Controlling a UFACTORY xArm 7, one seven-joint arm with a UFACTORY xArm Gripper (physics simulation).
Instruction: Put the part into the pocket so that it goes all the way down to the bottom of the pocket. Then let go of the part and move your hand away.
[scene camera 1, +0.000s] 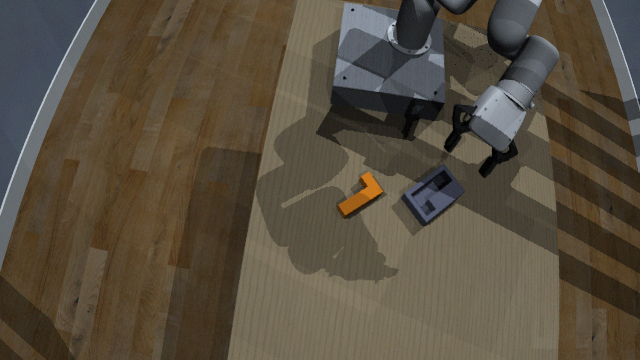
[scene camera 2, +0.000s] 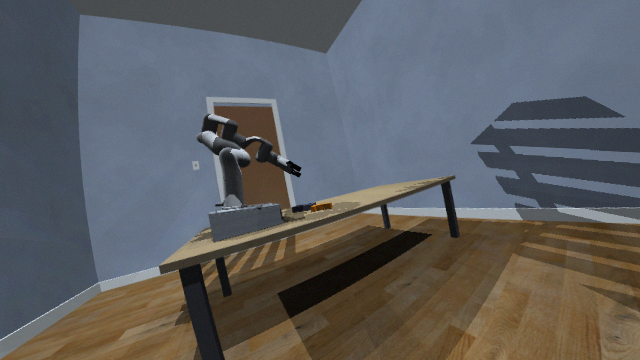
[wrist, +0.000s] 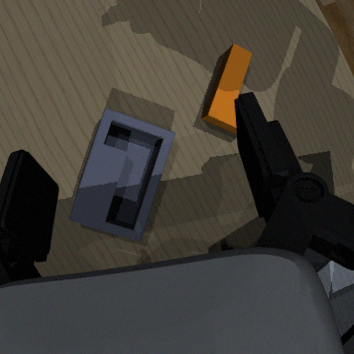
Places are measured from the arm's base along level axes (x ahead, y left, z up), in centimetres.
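Pixels of known places: gripper, fingertip midpoint: (scene camera 1: 464, 162) (scene camera 2: 300, 172) (wrist: 132, 144); arm's base, link origin: (scene camera 1: 409, 38) (scene camera 2: 235, 208).
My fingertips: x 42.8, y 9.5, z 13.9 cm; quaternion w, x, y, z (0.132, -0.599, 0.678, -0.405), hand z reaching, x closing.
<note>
Ahead of a thing's pixels: the offset from my fingertips to its middle. Level surfaces: height alone.
The part, an orange L-shaped block @(dz -23.3, dx +1.6, dy -18.4 cm) (scene camera 1: 356, 202) (scene camera 2: 321, 206) (wrist: 230, 87), lies flat on the table. In the wrist view my right finger hides its short leg. The blue-grey block with the L-shaped pocket @(dz -23.0, dx -1.6, dy +0.9 cm) (scene camera 1: 451, 192) (scene camera 2: 301, 207) (wrist: 92, 192) sits on the table, to the right of the part in scene camera 1. Its pocket faces up and is empty. My gripper (scene camera 1: 467, 160) (scene camera 2: 299, 171) (wrist: 132, 144) is wide open and empty. It hangs tilted above the table, near the pocket block on the side away from the part. In the wrist view the pocket block shows between the fingers.
The arm's grey metal base box (scene camera 1: 367, 65) (scene camera 2: 245, 222) stands on the wooden table @(dz -24.8 cm) (scene camera 1: 400, 320) (scene camera 2: 380, 194), behind the part and the pocket block in scene camera 1. Shadows of the arm fall across the table and over part of the pocket block.
</note>
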